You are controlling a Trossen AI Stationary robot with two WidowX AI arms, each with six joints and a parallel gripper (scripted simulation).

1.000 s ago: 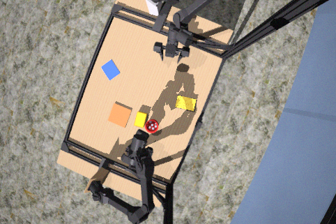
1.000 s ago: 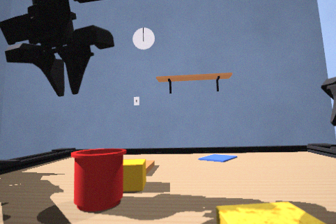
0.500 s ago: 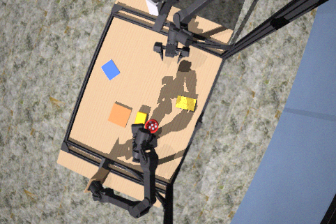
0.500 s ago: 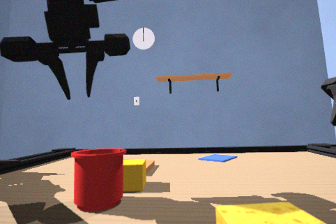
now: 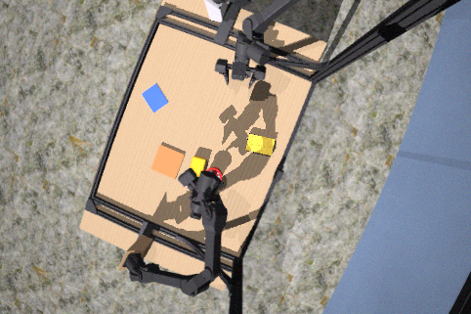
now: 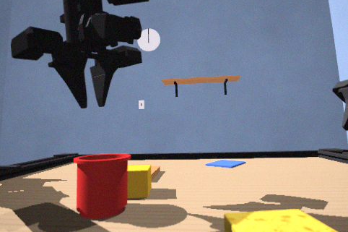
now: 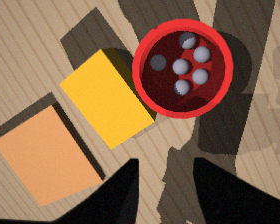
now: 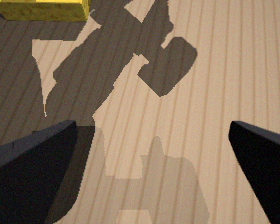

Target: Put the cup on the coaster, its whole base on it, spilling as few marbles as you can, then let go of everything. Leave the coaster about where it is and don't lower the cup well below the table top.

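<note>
The red cup is 140 mm below my left hand, 30 mm to the right of it and 20 mm behind it. Also, from my left hand: yellow block (160 mm below, 60 mm ahead, 40 mm to the right); then orange square (190 mm ahead, 170 mm below, 20 mm to the right); then thin blue square (330 mm ahead, 260 mm to the right, 170 mm below).
</note>
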